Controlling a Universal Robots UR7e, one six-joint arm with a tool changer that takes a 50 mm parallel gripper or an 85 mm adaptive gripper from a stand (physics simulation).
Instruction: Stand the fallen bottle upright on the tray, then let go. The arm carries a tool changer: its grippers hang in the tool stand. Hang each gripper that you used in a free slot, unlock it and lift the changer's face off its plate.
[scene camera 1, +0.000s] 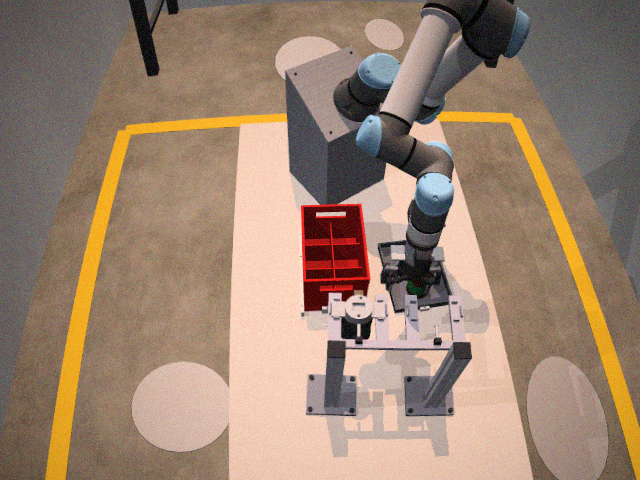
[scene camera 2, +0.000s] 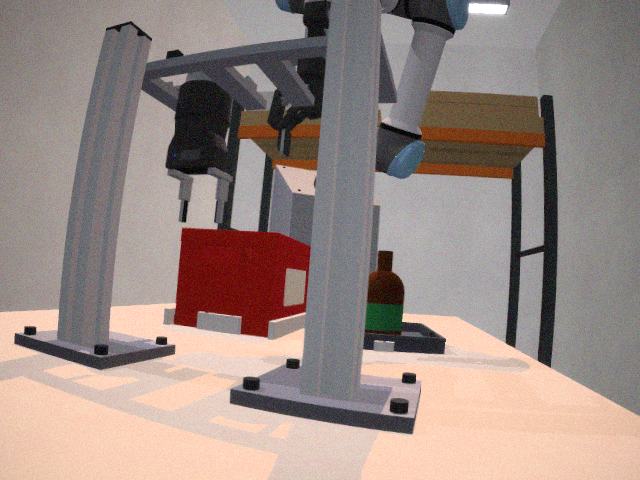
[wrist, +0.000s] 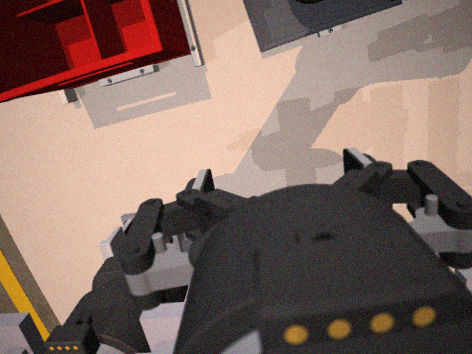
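Where they show: arm's base, origin of the base link: (scene camera 1: 355, 100).
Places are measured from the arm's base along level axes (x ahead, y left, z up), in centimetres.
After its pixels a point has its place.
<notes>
The brown bottle with a green band (scene camera 1: 416, 288) @(z -31.0, x 52.9, y 8.9 cm) (scene camera 2: 385, 304) @(z -30.3, x 53.6, y 11.3 cm) stands upright on the dark tray (scene camera 1: 436, 300) @(z -36.8, x 55.3, y 16.0 cm) (scene camera 2: 431, 339) @(z -35.0, x 57.5, y 18.5 cm) (wrist: 282, 31) @(z -36.8, x 55.4, y 5.4 cm). My adaptive gripper (scene camera 1: 410, 274) (wrist: 280, 169) is open and empty, well above the table and close behind the stand's right slot; in scene camera 2 a post hides part of it. The tool stand (scene camera 1: 398, 344) @(z -3.1, x 81.5, y -8.6 cm) (scene camera 2: 341, 206) @(z -21.2, x 88.5, y 4.1 cm) holds the parallel gripper (scene camera 2: 200, 209) in its left slot. Its right slot is free. In the wrist view the bottle is almost wholly cut off at the top edge.
A red divided crate (scene camera 1: 334, 279) @(z -19.9, x 51.8, y -16.8 cm) (scene camera 2: 232, 279) @(z -28.2, x 52.5, y -14.6 cm) (wrist: 152, 25) @(z -19.8, x 51.3, y -6.9 cm) stands left of the tray, held by light brackets. The stand's two posts rise from bolted foot plates at the front. The robot's grey pedestal (scene camera 1: 310, 144) @(z -12.5, x 5.0, y -15.4 cm) is behind the crate. A shelf rack (scene camera 2: 547, 232) stands at the back.
</notes>
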